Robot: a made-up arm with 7 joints.
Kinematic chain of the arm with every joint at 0, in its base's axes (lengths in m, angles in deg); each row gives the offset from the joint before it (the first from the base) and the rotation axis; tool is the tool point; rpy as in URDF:
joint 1: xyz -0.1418 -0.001 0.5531 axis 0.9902 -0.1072 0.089
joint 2: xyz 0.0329 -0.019 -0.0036 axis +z
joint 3: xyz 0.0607 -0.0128 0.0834 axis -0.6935 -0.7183 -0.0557
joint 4: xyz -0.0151 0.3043 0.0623 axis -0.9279 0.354 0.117
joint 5: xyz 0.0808 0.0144 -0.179 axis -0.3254 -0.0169 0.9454
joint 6: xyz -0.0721 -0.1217 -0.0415 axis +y
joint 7: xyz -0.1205 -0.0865 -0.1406 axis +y
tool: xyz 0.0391 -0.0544 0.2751 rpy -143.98 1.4 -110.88
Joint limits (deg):
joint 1: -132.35..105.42
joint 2: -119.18..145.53
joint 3: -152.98..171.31
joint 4: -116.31..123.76
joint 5: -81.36..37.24
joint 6: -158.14..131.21
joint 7: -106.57..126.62
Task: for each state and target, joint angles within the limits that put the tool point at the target. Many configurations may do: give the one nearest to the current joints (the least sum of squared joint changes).
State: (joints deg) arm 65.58 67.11 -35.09 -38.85 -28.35 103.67 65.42
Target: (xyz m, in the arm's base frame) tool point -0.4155 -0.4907 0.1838
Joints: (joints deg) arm 75.10 119.60 -52.04 -38.50 -42.27 106.00 93.80
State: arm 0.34 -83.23 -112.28 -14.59 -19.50 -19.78 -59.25
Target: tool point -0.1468 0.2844 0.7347
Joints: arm -16.68 -83.96 -96.54 -0.93 13.71 -24.10 -57.82
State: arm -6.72 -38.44 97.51 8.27 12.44 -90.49 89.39
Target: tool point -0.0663 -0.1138 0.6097
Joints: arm -12.13 -58.81 102.76 0.22 -9.90 -97.75 63.01
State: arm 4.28 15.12 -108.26 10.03 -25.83 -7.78 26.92
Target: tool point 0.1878 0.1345 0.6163
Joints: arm -6.24 47.75 -107.73 68.65 -1.62 0.02 9.51
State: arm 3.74 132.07 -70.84 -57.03 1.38 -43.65 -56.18
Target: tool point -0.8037 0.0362 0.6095
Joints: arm -3.03 85.49 -55.66 -69.09 24.45 -59.97 -58.17
